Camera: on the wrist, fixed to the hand. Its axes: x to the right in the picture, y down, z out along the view.
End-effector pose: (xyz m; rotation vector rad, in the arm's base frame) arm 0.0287 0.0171 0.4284 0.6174 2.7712 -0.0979
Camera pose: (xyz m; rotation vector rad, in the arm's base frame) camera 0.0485 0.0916 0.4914 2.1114 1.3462 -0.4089
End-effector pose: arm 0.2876 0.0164 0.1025 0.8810 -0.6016 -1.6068
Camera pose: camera 0.3844 0.0107 0.1251 0.1292 -1.4918 -0.3357
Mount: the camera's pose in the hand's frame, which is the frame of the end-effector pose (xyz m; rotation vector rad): -0.0061 0.0758 -0.0643 0.4133 -0.4820 1.4306
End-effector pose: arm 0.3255 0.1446 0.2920 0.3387 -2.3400 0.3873
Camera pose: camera 0.3434 0.2389 0.3185 1.1871 2.3627 -1.4592
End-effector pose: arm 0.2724 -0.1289 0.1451 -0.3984 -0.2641 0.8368
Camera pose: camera 0.2425 -0.1031 0.0537 0.0887 -0.2150 2.3568
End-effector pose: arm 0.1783 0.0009 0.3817 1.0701 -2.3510 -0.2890
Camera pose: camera 0.1690 0.0573 0.4632 0.7951 2.9821 -0.5415
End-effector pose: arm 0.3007 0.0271 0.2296 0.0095 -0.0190 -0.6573
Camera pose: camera 0.3435 0.0910 0.1664 0.2158 -0.5744 0.7968
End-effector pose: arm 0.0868 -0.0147 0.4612 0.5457 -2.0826 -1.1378
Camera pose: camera 0.1359 -0.0067 0.5475 -1.0512 -2.2699 0.0418
